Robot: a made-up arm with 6 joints.
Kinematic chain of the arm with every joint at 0, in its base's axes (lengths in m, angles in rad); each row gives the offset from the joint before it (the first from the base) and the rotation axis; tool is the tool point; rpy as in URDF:
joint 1: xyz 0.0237 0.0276 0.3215 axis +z
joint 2: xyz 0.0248 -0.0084 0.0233 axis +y
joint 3: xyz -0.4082 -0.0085 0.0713 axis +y
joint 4: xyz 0.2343 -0.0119 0.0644 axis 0.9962 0 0.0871
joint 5: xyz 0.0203 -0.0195 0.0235 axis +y
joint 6: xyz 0.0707 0.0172 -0.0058 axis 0.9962 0 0.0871
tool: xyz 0.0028 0.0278 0.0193 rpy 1.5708 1.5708 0
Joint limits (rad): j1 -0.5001..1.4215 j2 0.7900..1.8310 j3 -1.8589..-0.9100 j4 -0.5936..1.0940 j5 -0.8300..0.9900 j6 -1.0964..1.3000
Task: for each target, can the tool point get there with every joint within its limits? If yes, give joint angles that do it. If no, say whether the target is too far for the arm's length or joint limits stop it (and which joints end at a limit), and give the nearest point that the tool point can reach.
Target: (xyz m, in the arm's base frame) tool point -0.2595 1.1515 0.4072
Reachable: no: too far | nearest point 0.0752 0.5450 0.6054 | short by 0.720 m
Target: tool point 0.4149 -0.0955 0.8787
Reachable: yes | joints -0.3216 1.5561 -1.5936 -0.1044 -0.4263 -0.5291
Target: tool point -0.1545 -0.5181 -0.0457
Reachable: no: joint limits stop it (at a limit: joint 1, joint 2, joint 3, joint 4, joint 6) | nearest point 0.3366 -0.1853 0.4997 | short by 0.806 m
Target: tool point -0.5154 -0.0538 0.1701
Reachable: no: joint limits stop it (at a limit: joint 1, joint 2, joint 3, joint 5, joint 6) | nearest point 0.0181 0.0901 0.7417 | short by 0.795 m
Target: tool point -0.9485 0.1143 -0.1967
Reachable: no: too far | nearest point 0.0631 0.4147 0.5169 | short by 1.274 m
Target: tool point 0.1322 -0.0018 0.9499
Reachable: yes | joints 0.0939 0.9612 -1.2886 0.6358 -0.4972 -0.2309
